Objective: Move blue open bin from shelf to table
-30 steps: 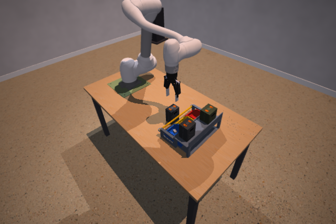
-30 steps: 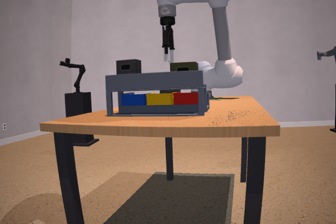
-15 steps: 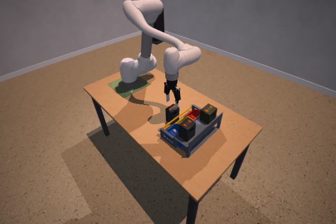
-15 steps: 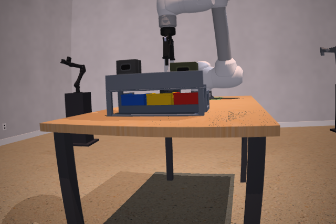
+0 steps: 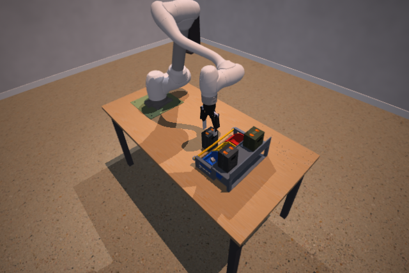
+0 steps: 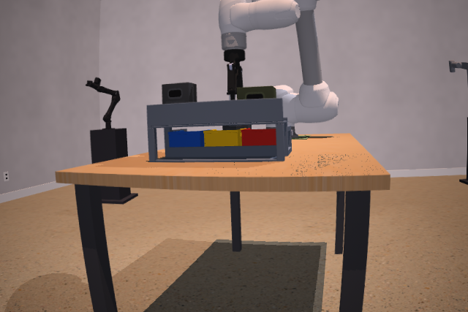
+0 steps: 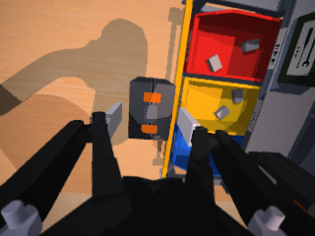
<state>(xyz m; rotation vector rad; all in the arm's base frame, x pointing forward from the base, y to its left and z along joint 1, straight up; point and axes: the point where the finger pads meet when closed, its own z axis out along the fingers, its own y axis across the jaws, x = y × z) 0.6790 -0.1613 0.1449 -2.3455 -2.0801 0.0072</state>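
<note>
Right now my hand is 90 mm above the dark box. The rest, counted from my hand: blue open bin (140 mm ahead, 130 mm to the right, 110 mm below); thin yellow rod (50 mm ahead, 90 mm below); yellow bin (150 mm ahead, 10 mm to the right, 110 mm below).
</note>
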